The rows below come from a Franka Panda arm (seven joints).
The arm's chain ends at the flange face. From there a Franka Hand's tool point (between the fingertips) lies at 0.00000 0.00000 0.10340 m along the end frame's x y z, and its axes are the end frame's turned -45 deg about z.
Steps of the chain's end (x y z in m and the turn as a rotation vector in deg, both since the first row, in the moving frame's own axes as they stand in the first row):
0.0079 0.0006 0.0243 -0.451 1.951 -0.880
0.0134 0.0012 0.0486 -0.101 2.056 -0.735
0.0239 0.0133 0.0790 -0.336 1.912 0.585
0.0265 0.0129 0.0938 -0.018 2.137 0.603
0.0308 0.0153 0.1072 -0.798 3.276 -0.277
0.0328 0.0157 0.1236 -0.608 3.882 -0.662
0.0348 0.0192 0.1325 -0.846 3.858 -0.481
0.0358 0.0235 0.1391 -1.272 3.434 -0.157
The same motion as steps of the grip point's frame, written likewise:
0.0071 0.0091 0.0242 -1.698 1.061 -0.880
0.0111 0.0131 0.0485 -1.525 1.382 -0.735
0.0095 0.0292 0.0789 -1.590 1.114 0.585
0.0123 0.0306 0.0937 -1.524 1.498 0.603
0.0141 0.0378 0.1070 -2.881 1.752 -0.277
0.0163 0.0400 0.1234 -3.175 2.315 -0.662
0.0149 0.0442 0.1323 -3.326 2.130 -0.481
0.0115 0.0479 0.1389 -3.328 1.529 -0.157

